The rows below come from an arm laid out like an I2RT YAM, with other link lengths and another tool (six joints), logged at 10 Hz.
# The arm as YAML. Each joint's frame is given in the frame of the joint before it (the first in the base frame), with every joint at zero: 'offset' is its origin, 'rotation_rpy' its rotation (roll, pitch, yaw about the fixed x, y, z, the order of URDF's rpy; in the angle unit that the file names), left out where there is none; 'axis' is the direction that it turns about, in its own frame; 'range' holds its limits. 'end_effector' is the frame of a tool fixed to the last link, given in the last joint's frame.
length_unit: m
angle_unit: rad
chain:
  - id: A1
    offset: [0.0, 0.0, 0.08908]
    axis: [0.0, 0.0, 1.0]
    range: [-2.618, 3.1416]
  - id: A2
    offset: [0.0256, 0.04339, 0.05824]
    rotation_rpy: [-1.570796, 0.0, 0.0]
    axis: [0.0, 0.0, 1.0]
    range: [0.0, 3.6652]
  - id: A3
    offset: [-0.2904, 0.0, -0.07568]
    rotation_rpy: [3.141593, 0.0, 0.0]
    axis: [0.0, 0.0, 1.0]
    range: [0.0, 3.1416]
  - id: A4
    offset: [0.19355, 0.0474, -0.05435]
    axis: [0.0, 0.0, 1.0]
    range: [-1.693, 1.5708]
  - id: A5
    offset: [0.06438, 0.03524, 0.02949]
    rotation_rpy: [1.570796, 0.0, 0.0]
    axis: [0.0, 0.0, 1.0]
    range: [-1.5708, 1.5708]
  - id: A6
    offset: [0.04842, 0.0, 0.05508]
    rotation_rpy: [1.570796, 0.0, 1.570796]
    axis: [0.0, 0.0, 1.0]
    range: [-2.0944, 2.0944]
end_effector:
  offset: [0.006, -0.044, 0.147]
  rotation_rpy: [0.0, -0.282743, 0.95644]
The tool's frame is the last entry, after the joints.
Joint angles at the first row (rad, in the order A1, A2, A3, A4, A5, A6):
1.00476 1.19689 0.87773 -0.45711 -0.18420 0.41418
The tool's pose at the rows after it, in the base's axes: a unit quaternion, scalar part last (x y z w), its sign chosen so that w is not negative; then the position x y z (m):
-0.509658, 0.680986, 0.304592, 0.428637, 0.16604, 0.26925, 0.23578
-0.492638, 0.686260, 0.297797, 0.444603, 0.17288, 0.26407, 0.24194
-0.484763, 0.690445, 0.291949, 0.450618, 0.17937, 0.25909, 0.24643
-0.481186, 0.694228, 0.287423, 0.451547, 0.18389, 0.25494, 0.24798
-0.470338, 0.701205, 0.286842, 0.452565, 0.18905, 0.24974, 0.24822
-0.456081, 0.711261, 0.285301, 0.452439, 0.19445, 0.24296, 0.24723
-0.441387, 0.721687, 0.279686, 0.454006, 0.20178, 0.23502, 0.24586
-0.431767, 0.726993, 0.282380, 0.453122, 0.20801, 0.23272, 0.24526
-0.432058, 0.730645, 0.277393, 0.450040, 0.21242, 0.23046, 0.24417
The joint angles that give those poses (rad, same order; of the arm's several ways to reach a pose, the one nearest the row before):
1.00194 1.18500 0.87607 -0.45273 -0.18197 0.41341
0.99581 1.16542 0.87440 -0.44354 -0.15302 0.43840
0.96974 1.15999 0.88958 -0.45966 -0.15254 0.43431
0.94502 1.15957 0.90110 -0.47656 -0.15932 0.42454
0.91291 1.15643 0.90197 -0.48166 -0.17423 0.42731
0.87882 1.15221 0.90046 -0.48889 -0.18713 0.43672
0.84007 1.15048 0.89854 -0.49404 -0.19458 0.44143
0.80334 1.16218 0.90208 -0.48934 -0.22107 0.43890
0.78165 1.17558 0.91476 -0.50325 -0.22856 0.42285

